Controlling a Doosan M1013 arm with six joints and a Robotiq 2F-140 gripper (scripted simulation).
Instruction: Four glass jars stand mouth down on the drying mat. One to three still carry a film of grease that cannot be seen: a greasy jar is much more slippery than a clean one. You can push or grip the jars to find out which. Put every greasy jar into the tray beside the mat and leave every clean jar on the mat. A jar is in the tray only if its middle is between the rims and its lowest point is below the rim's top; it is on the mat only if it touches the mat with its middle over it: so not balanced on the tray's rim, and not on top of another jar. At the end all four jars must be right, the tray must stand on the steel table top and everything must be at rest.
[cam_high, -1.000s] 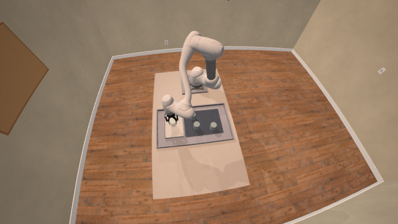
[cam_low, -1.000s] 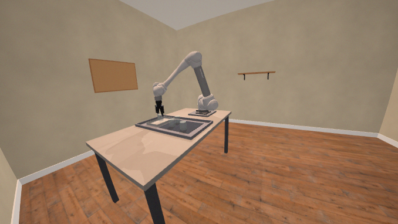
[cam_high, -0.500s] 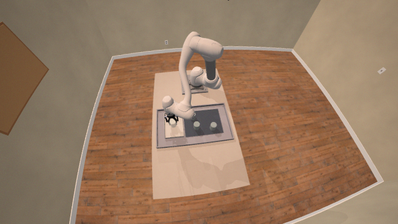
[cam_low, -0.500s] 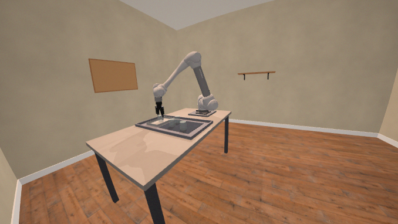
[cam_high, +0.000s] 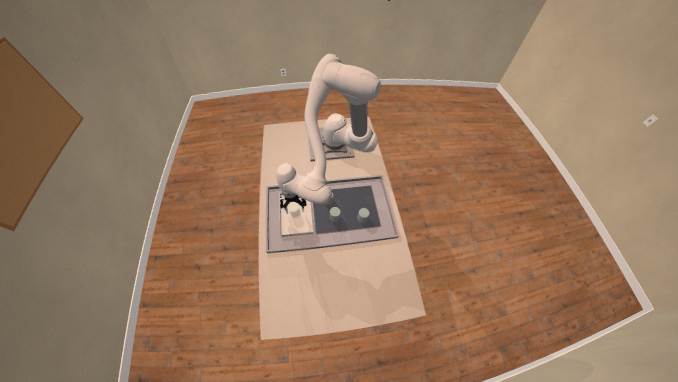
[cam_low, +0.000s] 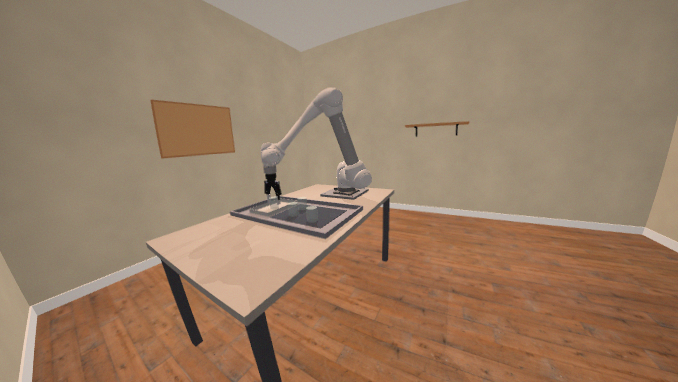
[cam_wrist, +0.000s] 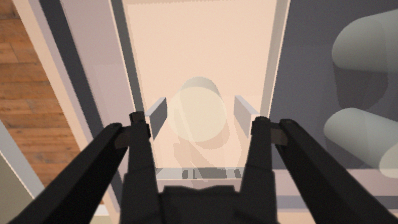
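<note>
My hand is 50 mm above the cream tray. From my hand the other things lie so: dark drying mat: 320 mm to the left, 60 mm below, 20 mm behind; then steel table top: 210 mm to the left, 60 mm below.
</note>
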